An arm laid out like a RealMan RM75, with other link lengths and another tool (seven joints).
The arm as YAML. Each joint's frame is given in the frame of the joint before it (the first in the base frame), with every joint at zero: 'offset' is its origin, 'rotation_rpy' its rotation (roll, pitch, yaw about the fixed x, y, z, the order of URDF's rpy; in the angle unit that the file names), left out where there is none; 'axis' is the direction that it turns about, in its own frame. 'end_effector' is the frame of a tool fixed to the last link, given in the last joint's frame.
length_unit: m
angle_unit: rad
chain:
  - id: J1
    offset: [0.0, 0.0, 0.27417]
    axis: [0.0, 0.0, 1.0]
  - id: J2
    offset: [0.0, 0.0, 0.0]
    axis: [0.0, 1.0, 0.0]
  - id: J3
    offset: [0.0, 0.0, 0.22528]
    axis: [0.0, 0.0, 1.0]
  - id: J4
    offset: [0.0, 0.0, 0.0]
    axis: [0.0, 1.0, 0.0]
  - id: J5
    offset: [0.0, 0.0, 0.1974]
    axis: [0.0, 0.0, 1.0]
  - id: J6
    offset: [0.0, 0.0, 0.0]
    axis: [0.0, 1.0, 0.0]
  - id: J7
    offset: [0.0, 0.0, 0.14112]
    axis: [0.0, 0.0, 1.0]
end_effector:
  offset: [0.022, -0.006, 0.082]
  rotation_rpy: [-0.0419, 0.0, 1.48]
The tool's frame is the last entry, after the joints.
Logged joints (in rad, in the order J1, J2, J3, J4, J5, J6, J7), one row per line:
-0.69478, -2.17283, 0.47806, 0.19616, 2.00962, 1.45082, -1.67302
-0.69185, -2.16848, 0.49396, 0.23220, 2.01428, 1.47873, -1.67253
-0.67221, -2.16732, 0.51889, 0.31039, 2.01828, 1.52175, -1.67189
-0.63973, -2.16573, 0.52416, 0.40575, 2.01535, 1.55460, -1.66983
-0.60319, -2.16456, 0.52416, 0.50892, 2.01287, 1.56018, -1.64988
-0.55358, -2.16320, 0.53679, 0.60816, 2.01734, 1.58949, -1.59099
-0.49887, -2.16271, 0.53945, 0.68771, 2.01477, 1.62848, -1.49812
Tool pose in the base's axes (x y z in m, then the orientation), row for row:
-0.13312, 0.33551, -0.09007, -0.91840, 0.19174, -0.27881, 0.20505
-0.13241, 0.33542, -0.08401, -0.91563, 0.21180, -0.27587, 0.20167
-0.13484, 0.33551, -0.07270, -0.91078, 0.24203, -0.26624, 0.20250
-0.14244, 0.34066, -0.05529, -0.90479, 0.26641, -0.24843, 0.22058
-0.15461, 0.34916, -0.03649, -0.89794, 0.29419, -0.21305, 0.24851
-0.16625, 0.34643, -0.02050, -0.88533, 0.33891, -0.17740, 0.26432
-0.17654, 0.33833, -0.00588, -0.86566, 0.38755, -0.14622, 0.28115
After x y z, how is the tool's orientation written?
As a quaternion, x y z w.
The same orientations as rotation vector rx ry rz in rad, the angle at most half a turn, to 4 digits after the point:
-2.5603, 0.5345, -0.7773
-2.5572, 0.5915, -0.7705
-2.5426, 0.6757, -0.7432
-2.5016, 0.7366, -0.6869
-2.4467, 0.8016, -0.5805
-2.3928, 0.9160, -0.4795
-2.3197, 1.0385, -0.3918

